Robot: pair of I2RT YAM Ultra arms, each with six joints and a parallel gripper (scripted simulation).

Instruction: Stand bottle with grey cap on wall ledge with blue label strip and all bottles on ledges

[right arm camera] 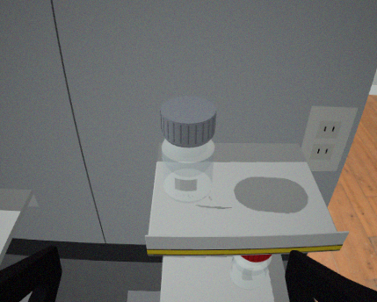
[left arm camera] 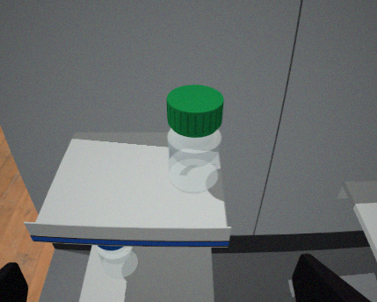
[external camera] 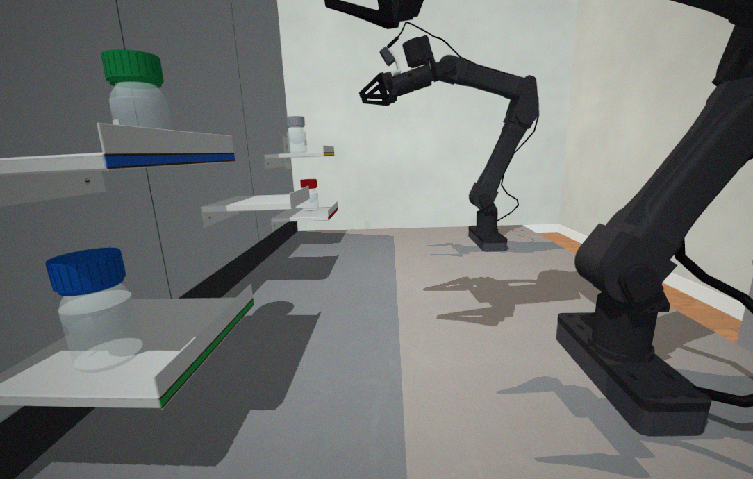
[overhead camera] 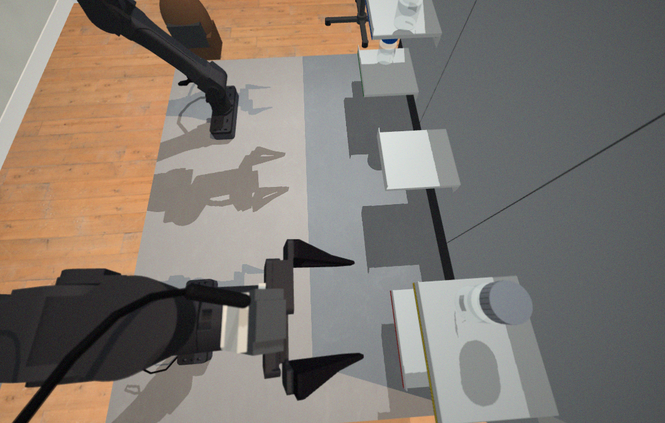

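My right gripper is now 210 mm short of the grey-capped bottle and 100 mm above it. Round my right hand: green-capped bottle: 190 mm ahead, 670 mm to the left, 100 mm below; blue-capped bottle: 190 mm ahead, 780 mm to the left, 290 mm below.
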